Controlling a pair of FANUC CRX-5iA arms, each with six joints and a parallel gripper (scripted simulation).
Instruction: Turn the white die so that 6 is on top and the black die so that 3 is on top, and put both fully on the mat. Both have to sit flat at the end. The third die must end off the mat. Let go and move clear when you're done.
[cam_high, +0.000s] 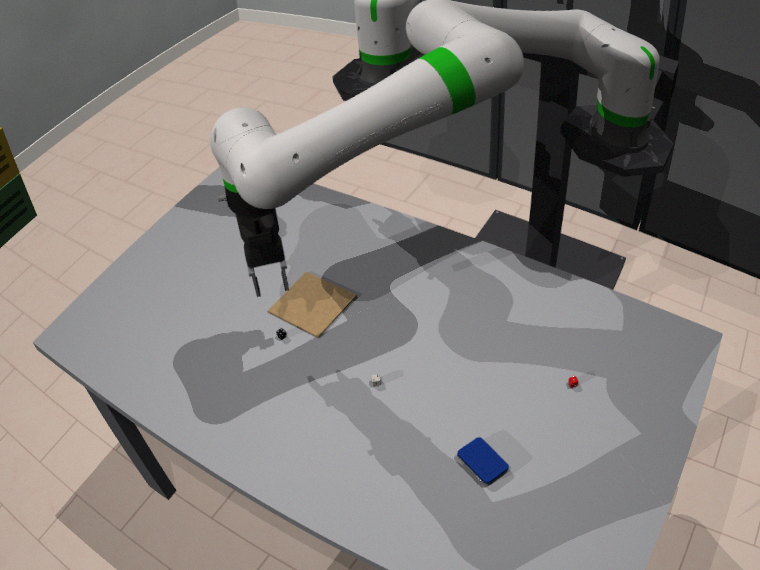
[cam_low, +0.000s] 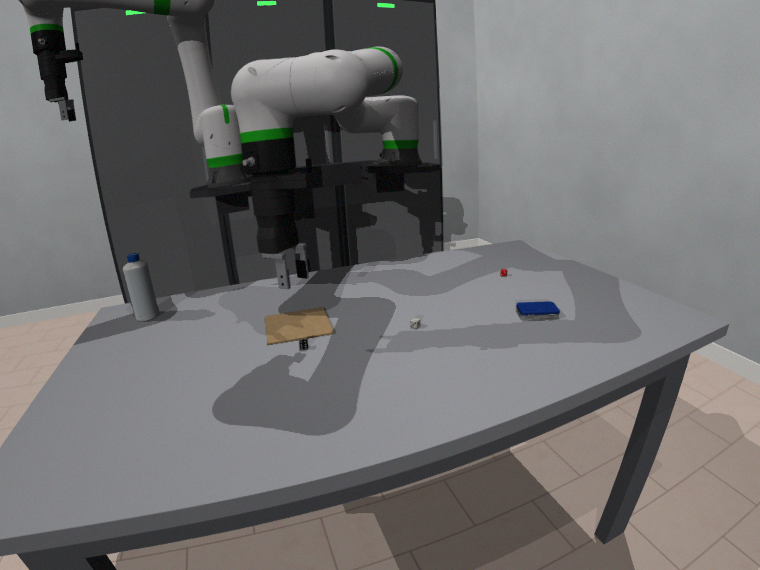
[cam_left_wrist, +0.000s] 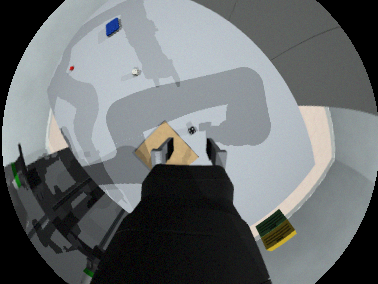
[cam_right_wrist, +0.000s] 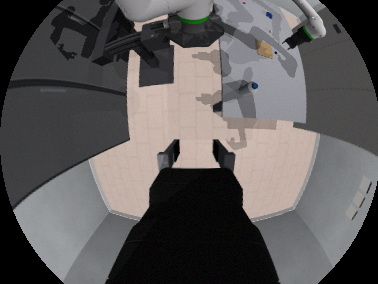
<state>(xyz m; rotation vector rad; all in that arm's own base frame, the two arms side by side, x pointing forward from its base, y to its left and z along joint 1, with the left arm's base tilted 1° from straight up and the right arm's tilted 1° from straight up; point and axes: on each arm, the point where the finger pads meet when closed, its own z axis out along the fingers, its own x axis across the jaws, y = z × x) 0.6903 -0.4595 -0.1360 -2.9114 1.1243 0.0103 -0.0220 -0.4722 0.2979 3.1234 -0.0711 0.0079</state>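
Note:
The black die is 15 cm below my left hand. Round my left hand: white die: 24 cm to the left, 15 cm below, 2 cm ahead; then tan mat: 15 cm below, 10 cm behind, 1 cm to the left; then grey bottle: 36 cm to the right, 34 cm behind, 7 cm below.

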